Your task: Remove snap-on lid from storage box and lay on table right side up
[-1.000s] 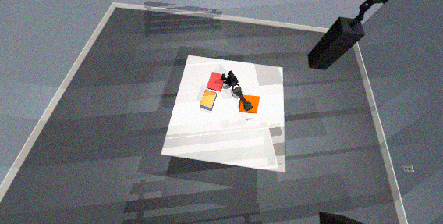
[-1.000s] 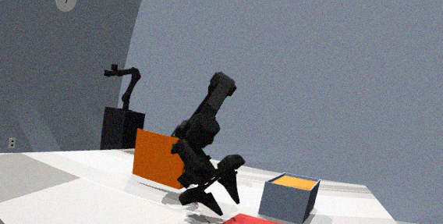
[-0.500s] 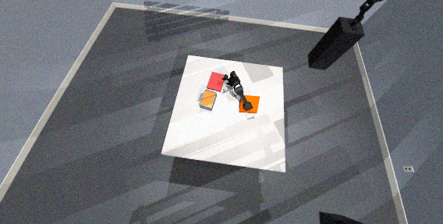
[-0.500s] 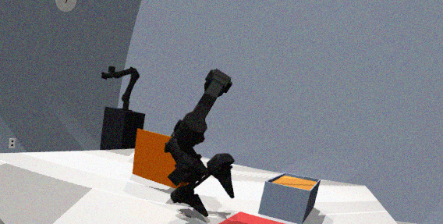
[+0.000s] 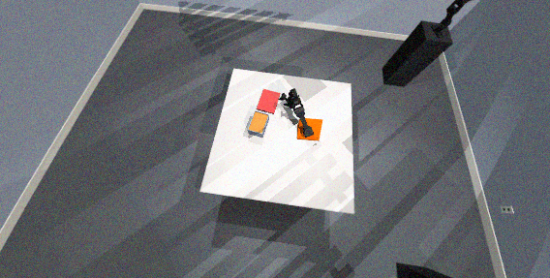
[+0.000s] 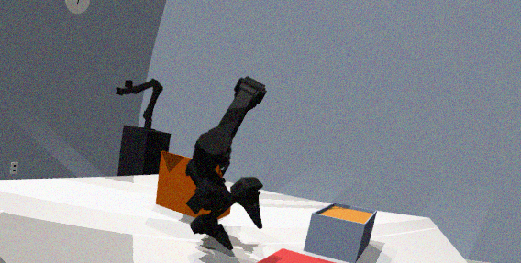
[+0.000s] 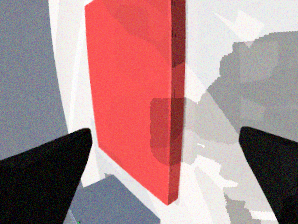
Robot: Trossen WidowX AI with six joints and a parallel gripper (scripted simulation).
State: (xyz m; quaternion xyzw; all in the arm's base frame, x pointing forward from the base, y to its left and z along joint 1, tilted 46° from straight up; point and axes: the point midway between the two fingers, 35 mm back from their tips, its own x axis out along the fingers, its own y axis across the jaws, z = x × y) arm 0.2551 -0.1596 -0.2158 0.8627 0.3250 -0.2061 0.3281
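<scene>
Right now the red lid is 13 cm ahead of my gripper tip, 5 cm below it and 2 cm to the right of it. The rest, counted from my gripper tip: storage box: 27 cm to the left, 17 cm ahead, 1 cm below.
</scene>
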